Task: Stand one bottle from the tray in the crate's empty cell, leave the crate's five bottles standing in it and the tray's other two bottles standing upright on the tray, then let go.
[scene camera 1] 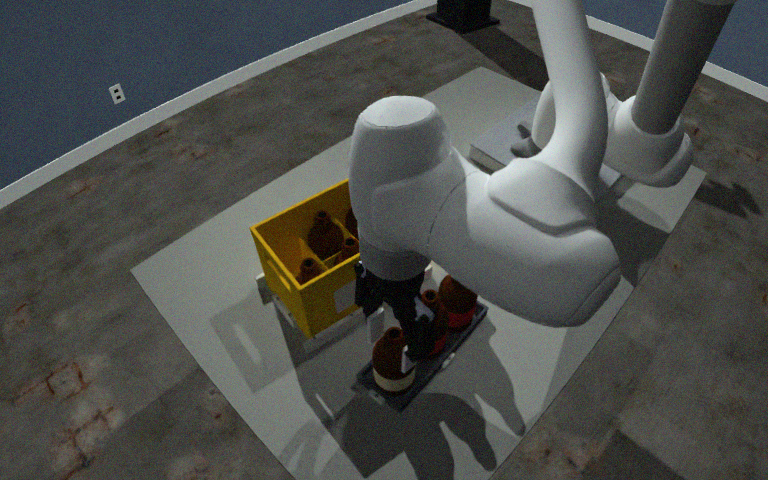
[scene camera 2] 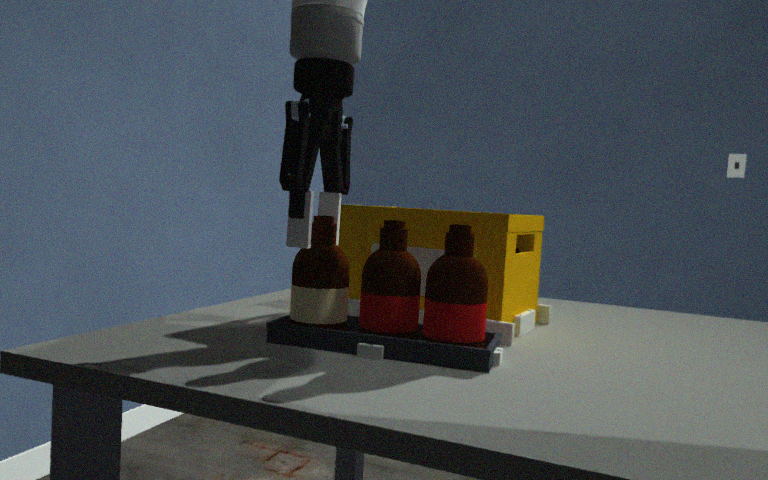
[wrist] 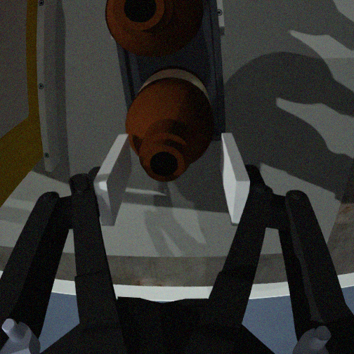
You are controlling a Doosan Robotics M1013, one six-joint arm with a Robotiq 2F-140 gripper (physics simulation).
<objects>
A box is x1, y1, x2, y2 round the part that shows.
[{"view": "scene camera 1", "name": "gripper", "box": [354, 261, 437, 373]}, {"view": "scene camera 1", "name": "cream-labelled bottle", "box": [372, 327, 415, 396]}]
</objects>
